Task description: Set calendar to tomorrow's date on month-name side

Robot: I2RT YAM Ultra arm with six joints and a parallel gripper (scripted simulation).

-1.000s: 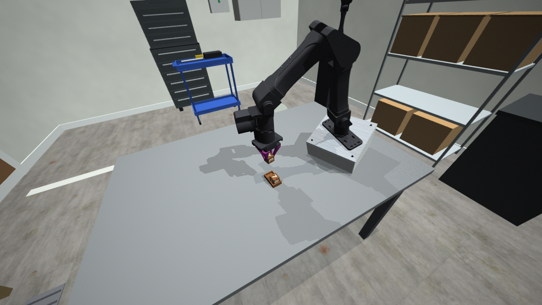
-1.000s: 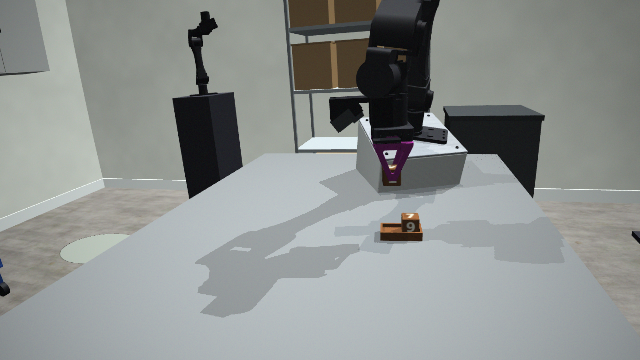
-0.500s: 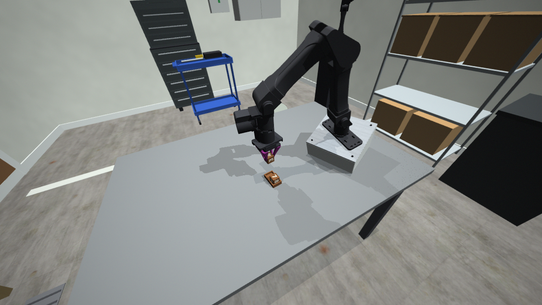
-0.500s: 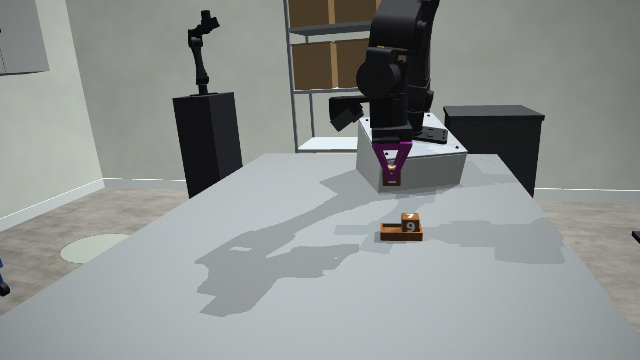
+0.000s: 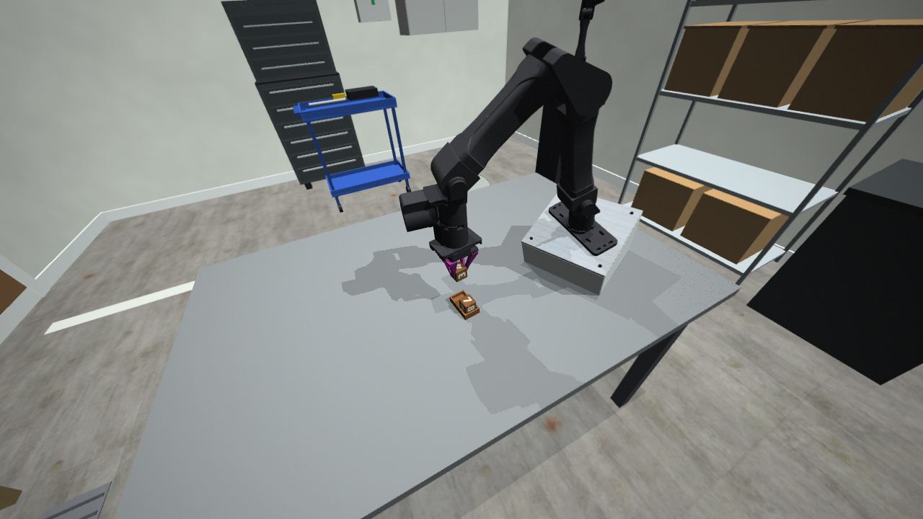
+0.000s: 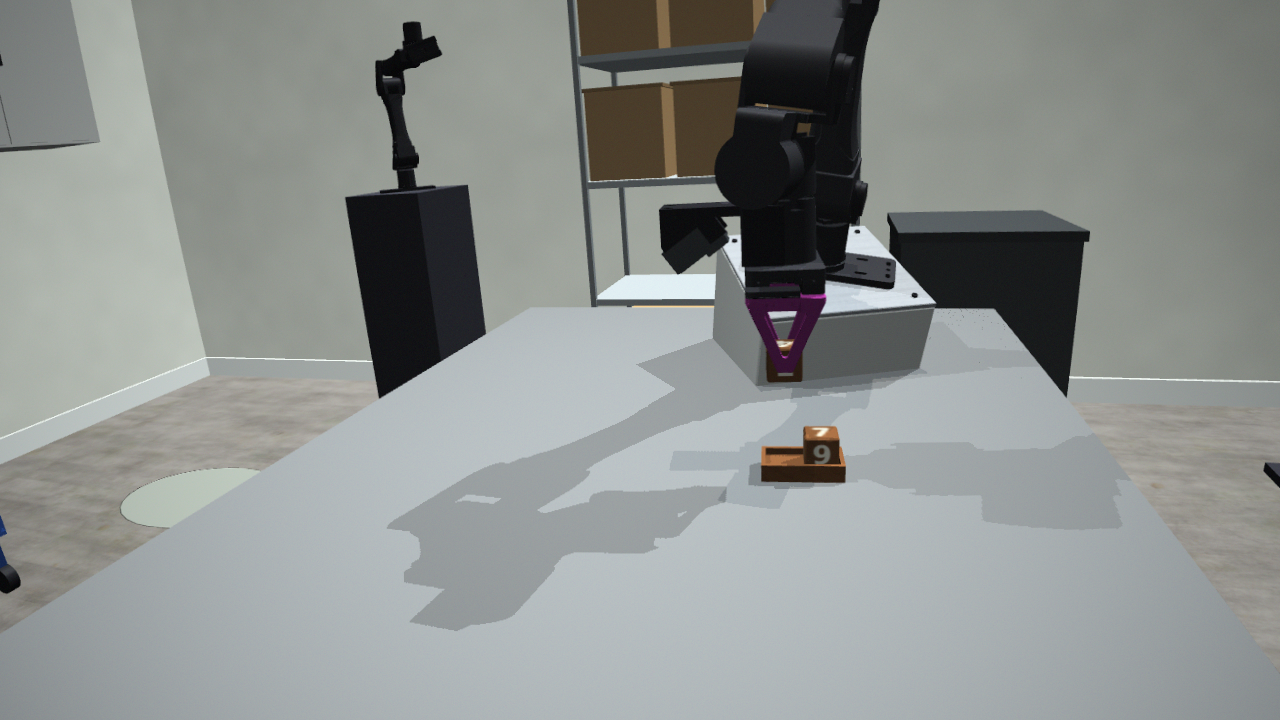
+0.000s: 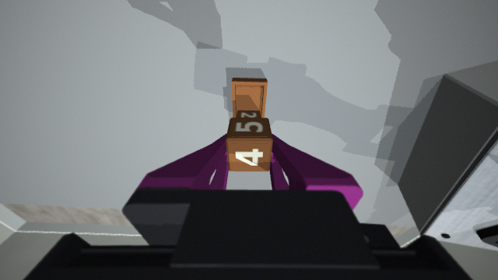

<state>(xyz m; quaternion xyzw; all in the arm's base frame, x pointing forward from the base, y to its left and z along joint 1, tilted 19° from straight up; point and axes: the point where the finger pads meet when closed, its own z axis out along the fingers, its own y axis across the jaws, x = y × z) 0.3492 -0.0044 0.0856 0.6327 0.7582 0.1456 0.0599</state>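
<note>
Right now the brown wooden tray is 2 cm to the left of my hand and 11 cm below it.
</note>
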